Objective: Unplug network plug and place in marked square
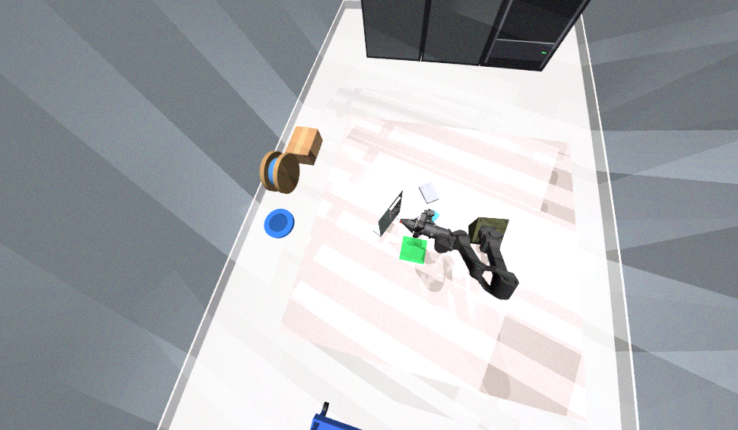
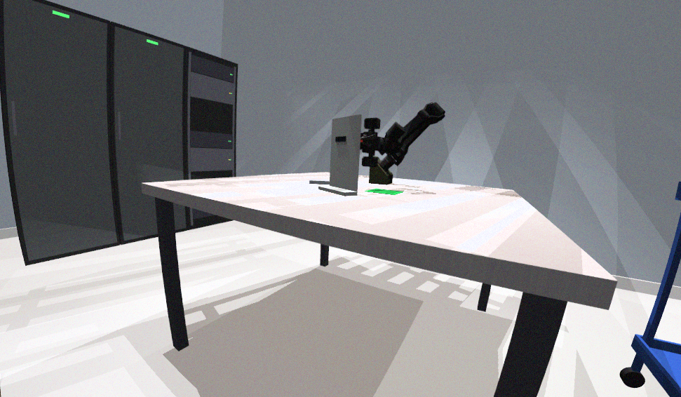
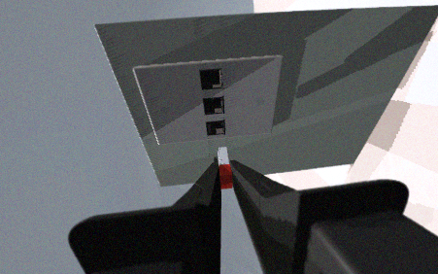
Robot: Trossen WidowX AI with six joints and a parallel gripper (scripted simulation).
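The green marked square lies 8 cm behind my gripper tip, 8 cm to the left of it and 18 cm below it. Round my gripper tip: network plug: 1 cm ahead; grey upright panel: 5 cm ahead, 5 cm to the right, 7 cm below.
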